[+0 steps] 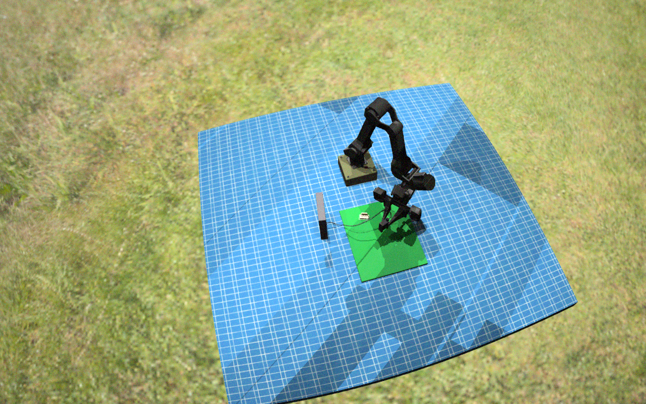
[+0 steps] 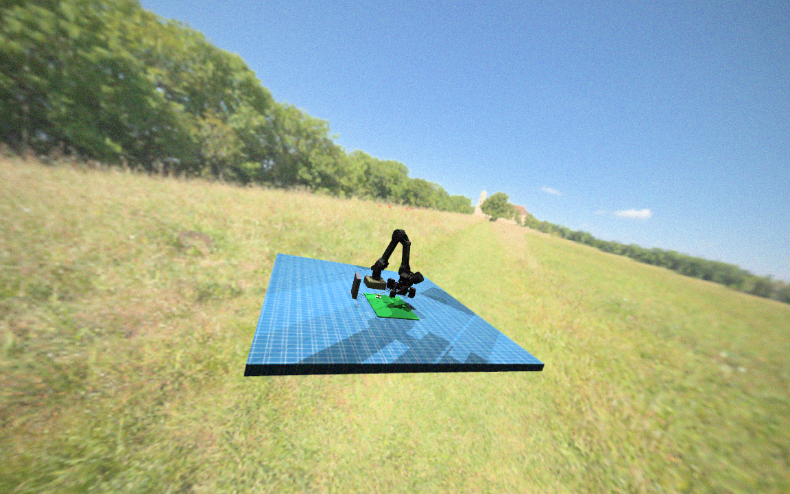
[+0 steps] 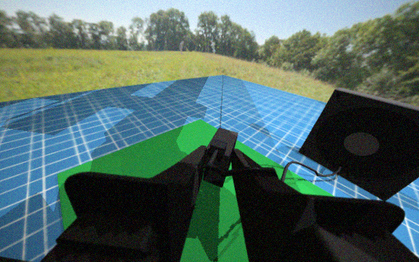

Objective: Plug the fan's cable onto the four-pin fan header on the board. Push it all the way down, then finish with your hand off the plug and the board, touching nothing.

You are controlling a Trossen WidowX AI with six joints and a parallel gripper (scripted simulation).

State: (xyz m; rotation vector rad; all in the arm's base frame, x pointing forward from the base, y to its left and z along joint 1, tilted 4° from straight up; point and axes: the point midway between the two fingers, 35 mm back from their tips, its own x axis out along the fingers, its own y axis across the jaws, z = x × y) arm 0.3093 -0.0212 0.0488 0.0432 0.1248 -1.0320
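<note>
Now: gripper tip 10 mm to the left of the green board and 100 mm above it. The rest, counted from my gripper tip: pale fan header (100 mm behind, 30 mm to the right, 80 mm below); then black fan (140 mm behind, 170 mm to the right, 20 mm below); then black fan plug (10 mm to the right, 10 mm below).
</note>
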